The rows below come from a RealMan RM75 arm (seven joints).
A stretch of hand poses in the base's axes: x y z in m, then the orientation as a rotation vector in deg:
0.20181 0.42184 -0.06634 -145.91 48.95 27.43
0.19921 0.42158 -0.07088 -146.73 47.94 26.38
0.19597 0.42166 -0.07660 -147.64 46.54 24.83
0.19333 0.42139 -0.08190 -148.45 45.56 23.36
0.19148 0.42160 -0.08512 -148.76 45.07 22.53
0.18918 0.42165 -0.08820 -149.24 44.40 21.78
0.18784 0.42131 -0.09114 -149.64 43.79 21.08
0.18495 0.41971 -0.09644 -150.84 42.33 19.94
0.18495 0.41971 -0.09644 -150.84 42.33 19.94
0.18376 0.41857 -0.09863 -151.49 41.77 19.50
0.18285 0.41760 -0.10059 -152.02 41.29 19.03
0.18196 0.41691 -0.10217 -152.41 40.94 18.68
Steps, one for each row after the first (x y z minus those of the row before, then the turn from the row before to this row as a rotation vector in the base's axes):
-0.00260 -0.00026 -0.00454 -0.44 -0.86 0.73
-0.00324 0.00008 -0.00572 -0.44 -1.28 0.92
-0.00264 -0.00027 -0.00530 -0.52 -1.14 0.64
-0.00185 0.00021 -0.00322 -0.19 -0.64 0.27
-0.00230 0.00005 -0.00308 -0.28 -0.60 0.45
-0.00134 -0.00034 -0.00294 -0.23 -0.56 0.40
-0.00289 -0.00160 -0.00530 -0.74 -0.93 1.11
0.00000 0.00000 0.00000 0.00 0.00 0.00
-0.00119 -0.00114 -0.00219 -0.47 -0.33 0.48
-0.00091 -0.00097 -0.00196 -0.38 -0.35 0.39
-0.00089 -0.00069 -0.00158 -0.29 -0.26 0.28

